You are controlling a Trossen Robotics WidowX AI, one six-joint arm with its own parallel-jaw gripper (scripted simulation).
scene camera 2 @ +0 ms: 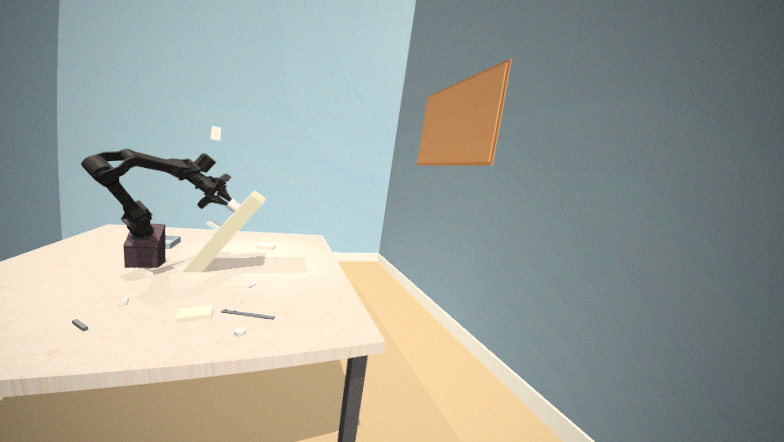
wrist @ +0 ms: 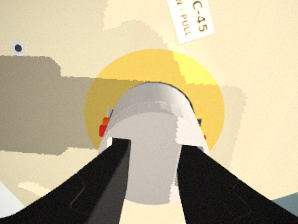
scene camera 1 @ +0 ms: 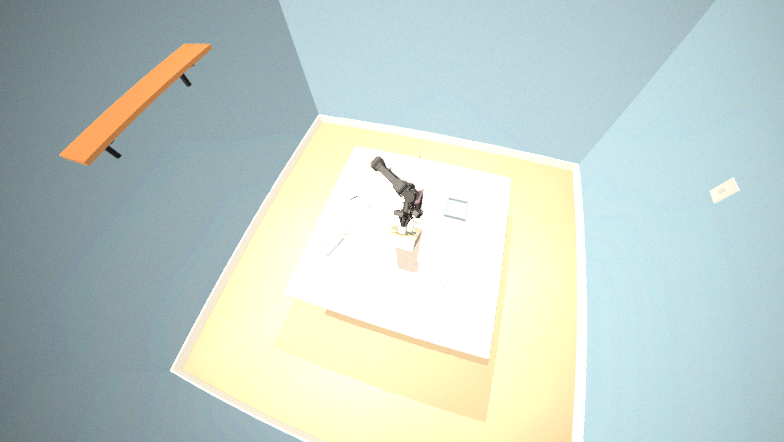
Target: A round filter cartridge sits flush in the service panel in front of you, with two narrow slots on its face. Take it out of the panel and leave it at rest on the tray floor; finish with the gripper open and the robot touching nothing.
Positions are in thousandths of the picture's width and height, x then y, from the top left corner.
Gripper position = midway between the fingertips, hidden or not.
In view: my gripper (scene camera 2: 295, 463), a white filter cartridge (wrist: 529, 533) and a cream service panel (scene camera 2: 279, 546).
My gripper also shows in the wrist view (wrist: 515, 663).
